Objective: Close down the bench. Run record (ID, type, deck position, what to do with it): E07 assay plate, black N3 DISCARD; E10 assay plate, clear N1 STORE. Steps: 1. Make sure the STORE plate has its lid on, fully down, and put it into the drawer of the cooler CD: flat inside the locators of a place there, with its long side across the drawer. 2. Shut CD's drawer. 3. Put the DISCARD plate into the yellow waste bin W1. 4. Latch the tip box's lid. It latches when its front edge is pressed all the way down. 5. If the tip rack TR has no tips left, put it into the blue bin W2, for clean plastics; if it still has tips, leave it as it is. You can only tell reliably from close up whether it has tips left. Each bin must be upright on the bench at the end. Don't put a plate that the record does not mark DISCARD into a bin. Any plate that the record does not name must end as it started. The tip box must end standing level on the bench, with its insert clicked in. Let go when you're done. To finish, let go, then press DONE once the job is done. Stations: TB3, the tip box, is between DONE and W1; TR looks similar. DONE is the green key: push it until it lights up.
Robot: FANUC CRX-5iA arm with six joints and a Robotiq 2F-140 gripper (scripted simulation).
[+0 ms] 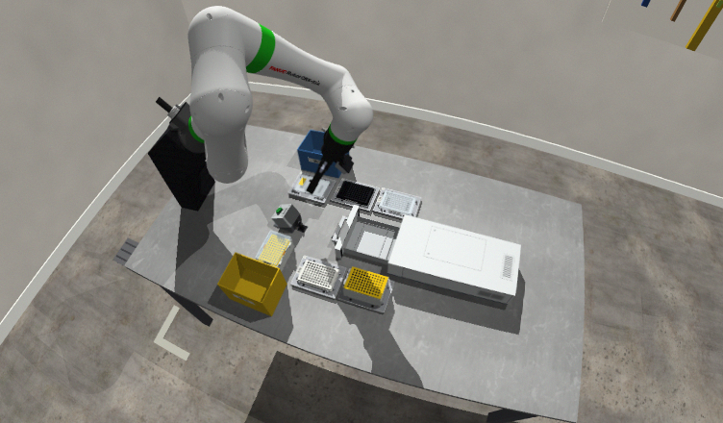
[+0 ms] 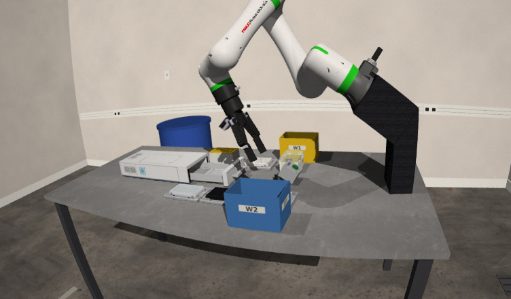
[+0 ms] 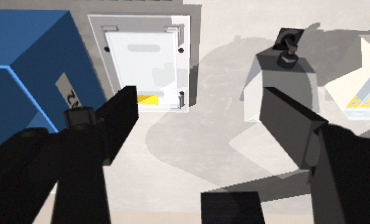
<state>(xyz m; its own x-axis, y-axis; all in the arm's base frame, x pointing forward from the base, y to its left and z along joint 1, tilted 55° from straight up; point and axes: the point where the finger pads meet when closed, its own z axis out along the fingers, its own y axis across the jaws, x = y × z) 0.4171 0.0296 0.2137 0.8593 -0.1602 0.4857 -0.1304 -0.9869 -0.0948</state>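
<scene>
Now: the clear lid 6 cm behind my hand, 8 cm to the left of it and 15 cm below it. Also, from my hand: green DONE key: 14 cm behind, 8 cm to the right, 10 cm below; then black assay plate: 12 cm ahead, 6 cm to the left, 15 cm below; then blue bin W2: 3 cm behind, 23 cm to the left, 13 cm below.
</scene>
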